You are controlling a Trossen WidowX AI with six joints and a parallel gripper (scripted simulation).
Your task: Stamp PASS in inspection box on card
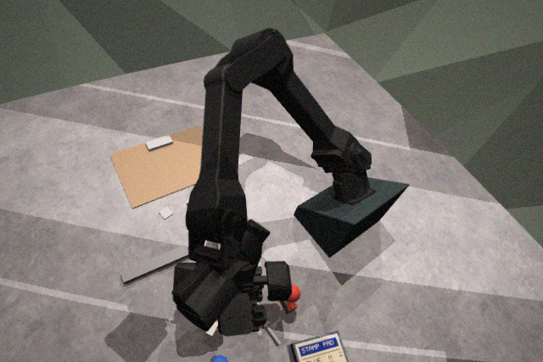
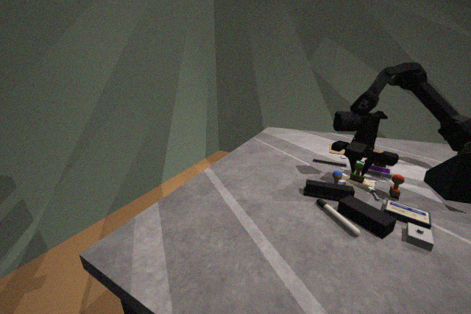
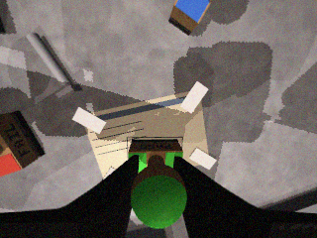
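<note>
Right now the cream card is 10 mm to the left of my gripper tip and 30 mm below it. Also, from my gripper tip: blue stamp (70 mm ahead, 90 mm to the left); then red stamp (100 mm behind, 50 mm to the left); then green stamp (right at my gripper tip).
</note>
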